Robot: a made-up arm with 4 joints. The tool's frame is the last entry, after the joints. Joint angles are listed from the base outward. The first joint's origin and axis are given. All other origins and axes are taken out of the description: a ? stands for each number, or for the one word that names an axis. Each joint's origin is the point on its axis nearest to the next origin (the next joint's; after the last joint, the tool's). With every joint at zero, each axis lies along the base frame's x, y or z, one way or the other. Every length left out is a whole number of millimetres.
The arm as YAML. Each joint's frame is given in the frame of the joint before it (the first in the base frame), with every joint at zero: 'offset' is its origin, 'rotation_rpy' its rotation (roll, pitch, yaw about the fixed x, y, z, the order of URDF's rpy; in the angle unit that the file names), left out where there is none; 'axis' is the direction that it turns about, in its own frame. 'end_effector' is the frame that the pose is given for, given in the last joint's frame.
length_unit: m
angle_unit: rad
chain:
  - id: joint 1
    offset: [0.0, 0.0, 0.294]
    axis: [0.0, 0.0, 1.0]
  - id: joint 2
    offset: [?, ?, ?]
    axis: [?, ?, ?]
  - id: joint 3
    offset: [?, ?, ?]
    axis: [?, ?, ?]
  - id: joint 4
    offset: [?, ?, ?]
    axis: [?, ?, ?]
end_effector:
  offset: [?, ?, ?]
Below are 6 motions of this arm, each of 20 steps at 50 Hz.
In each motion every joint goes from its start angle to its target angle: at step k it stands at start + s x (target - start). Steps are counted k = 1, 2, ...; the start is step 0. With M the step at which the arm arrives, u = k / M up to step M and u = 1 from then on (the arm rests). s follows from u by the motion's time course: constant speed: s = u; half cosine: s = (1 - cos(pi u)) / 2; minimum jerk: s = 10 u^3 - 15 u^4 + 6 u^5.
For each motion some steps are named. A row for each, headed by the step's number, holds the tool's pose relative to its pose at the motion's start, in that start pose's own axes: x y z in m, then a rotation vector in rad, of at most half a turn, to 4 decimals.
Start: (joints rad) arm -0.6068 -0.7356 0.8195 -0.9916
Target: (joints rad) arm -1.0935 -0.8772 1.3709 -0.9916
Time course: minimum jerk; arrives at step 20
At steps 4, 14, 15, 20:
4: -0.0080 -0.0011 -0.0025 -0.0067 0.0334 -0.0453
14: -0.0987 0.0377 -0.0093 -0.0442 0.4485 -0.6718
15: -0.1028 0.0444 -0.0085 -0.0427 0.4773 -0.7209
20: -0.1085 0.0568 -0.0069 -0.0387 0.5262 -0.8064

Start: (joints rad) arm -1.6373 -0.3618 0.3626 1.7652
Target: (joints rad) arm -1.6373 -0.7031 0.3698 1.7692
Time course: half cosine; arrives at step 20
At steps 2, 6, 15, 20:
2: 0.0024 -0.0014 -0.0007 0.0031 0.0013 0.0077
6: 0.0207 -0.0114 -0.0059 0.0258 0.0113 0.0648
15: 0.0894 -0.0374 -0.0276 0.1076 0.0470 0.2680
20: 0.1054 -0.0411 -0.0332 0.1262 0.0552 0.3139

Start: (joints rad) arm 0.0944 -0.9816 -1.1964 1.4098
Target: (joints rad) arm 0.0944 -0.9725 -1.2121 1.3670
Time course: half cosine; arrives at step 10
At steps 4, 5, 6, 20:
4: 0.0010 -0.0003 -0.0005 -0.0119 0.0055 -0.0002
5: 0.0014 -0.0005 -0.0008 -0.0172 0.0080 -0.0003
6: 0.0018 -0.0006 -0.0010 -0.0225 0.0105 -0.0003
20: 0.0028 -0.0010 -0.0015 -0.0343 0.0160 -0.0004

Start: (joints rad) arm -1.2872 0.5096 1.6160 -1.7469
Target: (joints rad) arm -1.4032 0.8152 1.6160 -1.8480
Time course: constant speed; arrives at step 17
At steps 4, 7, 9, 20:
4: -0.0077 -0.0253 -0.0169 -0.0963 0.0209 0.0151
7: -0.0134 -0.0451 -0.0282 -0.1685 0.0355 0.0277
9: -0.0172 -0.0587 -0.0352 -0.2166 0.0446 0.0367
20: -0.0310 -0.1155 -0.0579 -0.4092 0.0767 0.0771

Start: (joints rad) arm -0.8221 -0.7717 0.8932 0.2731
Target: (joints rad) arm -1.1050 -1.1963 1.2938 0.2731
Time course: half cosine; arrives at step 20
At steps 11, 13, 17, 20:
11: 0.0005 0.0163 -0.0780 0.1398 -0.3206 -0.2558
13: 0.0074 0.0233 -0.0996 0.1826 -0.4003 -0.3161
17: 0.0232 0.0352 -0.1309 0.2507 -0.5147 -0.3998
20: 0.0282 0.0384 -0.1386 0.2688 -0.5427 -0.4196

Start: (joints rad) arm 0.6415 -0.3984 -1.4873 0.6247
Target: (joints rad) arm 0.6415 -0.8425 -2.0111 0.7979
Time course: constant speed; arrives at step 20
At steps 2, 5, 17, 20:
2: 0.0157 -0.0039 0.0116 -0.0270 0.0289 0.0437
5: 0.0388 -0.0079 0.0282 -0.0678 0.0772 0.1056
17: 0.1228 -0.0058 0.0823 -0.2321 0.3220 0.3019
20: 0.1411 -0.0025 0.0919 -0.2727 0.3946 0.3364

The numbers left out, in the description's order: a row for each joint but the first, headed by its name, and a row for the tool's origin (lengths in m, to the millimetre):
joint 2: xyz 0.12 0.114 0.0, axis 0.0 1.0 0.0
joint 3: xyz -0.116 0.0 -0.27, axis 0.0 0.0 -1.0
joint 4: xyz 0.046 -0.247 0.0, axis 1.0 0.0 0.0
tool: xyz 0.0 -0.048 -0.009

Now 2 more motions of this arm.
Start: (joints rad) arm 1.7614 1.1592 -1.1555 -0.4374
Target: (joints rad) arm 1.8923 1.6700 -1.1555 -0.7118
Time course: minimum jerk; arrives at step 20
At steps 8, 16, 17, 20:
8: -0.0209 0.0453 -0.0026 0.0454 0.0836 0.0588
16: -0.0700 0.1270 0.0137 0.1338 0.2456 0.1812
17: -0.0726 0.1307 0.0152 0.1382 0.2535 0.1875
20: -0.0748 0.1339 0.0166 0.1420 0.2603 0.1929

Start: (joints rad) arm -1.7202 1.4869 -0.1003 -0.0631
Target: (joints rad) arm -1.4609 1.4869 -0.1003 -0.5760
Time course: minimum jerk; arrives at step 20
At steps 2, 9, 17, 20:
2: 0.0000 -0.0004 0.0006 -0.0066 0.0002 0.0002
9: 0.0001 -0.0167 0.0284 -0.3133 0.0089 0.0105
17: 0.0011 -0.0298 0.0693 -0.7495 0.0178 0.0285
20: 0.0012 -0.0301 0.0712 -0.7699 0.0181 0.0294

